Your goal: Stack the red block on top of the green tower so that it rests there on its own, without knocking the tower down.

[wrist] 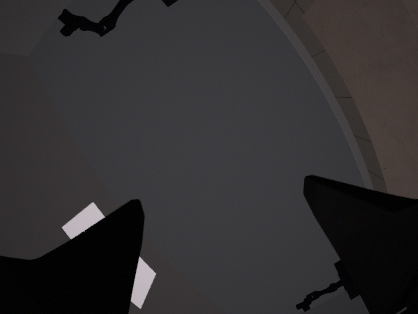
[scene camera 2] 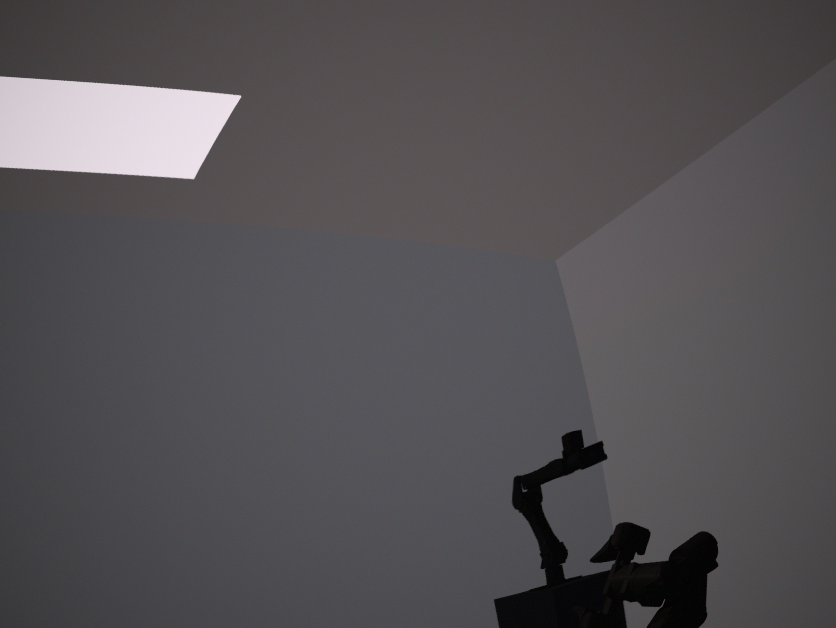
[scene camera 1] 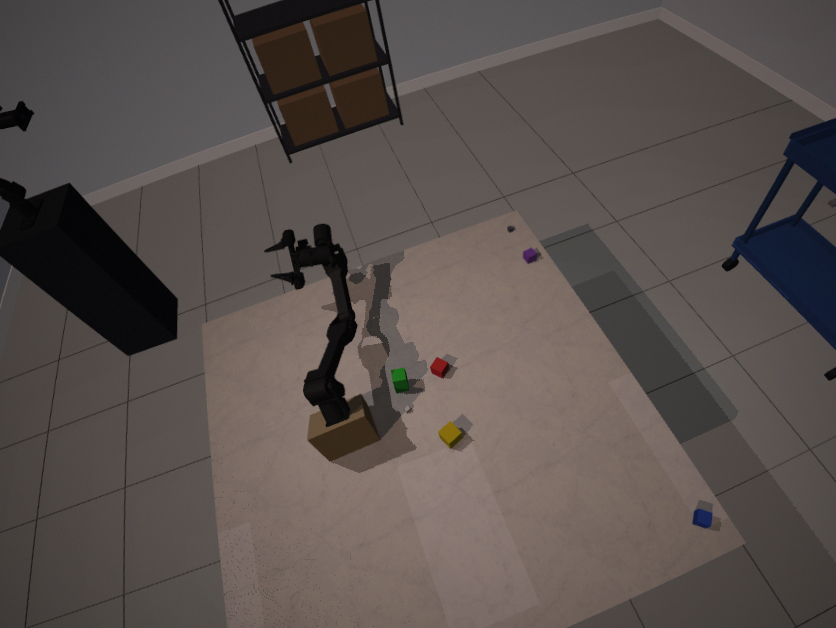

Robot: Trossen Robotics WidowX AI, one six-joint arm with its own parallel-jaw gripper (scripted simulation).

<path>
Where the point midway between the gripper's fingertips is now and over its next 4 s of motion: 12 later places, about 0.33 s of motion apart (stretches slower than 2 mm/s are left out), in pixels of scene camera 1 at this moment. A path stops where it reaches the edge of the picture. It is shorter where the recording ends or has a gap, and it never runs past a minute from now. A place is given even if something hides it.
My gripper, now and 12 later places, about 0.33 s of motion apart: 267,263; 248,258; 216,250; 206,245; 231,248; 304,261; 380,280; 433,304; 449,328; 441,344; 437,352; 437,359; 438,362
</path>
